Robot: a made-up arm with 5 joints.
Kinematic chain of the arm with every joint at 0, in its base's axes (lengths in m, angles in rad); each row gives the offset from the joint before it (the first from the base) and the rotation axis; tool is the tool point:
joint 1: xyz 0 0 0.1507 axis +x
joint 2: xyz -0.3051 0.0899 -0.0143 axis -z
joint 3: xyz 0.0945 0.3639 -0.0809 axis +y
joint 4: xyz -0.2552 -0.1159 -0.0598 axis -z
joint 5: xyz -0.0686 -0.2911 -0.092 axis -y
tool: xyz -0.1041 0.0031 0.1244
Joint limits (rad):
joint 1: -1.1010..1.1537
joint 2: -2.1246..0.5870
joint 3: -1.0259..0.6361
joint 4: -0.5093..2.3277
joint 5: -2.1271..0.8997
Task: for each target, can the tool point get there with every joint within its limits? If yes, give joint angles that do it. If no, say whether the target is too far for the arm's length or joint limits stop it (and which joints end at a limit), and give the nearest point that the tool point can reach.
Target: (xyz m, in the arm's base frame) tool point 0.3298 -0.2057 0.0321
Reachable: no: joint limits stop it (at a limit: joint 2, joint 5) | nearest point -0.0487 -0.1962 0.0376 | short by 0.379 m
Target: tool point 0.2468 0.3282 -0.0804
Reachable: no: joint limits stop it (at a limit: joint 1, joint 2, joint 5) | nearest point -0.0798 0.2408 -0.0850 | short by 0.338 m
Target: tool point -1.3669 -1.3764 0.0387
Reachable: no: too far | nearest point -0.7628 -0.6141 0.0345 | short by 0.973 m
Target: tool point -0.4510 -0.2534 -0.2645
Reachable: yes | joints -0.4605 -1.0292 -0.8332 1.0664 -1.6067
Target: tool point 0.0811 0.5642 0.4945
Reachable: no: joint limits stop it (at a limit: joint 1, joint 2, joint 3, joint 4) | nearest point 0.0717 0.6210 0.5041 | short by 0.058 m
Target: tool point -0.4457 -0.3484 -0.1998
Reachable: yes | joints 0.1425 -1.7209 -0.3074 0.9270 -0.0177
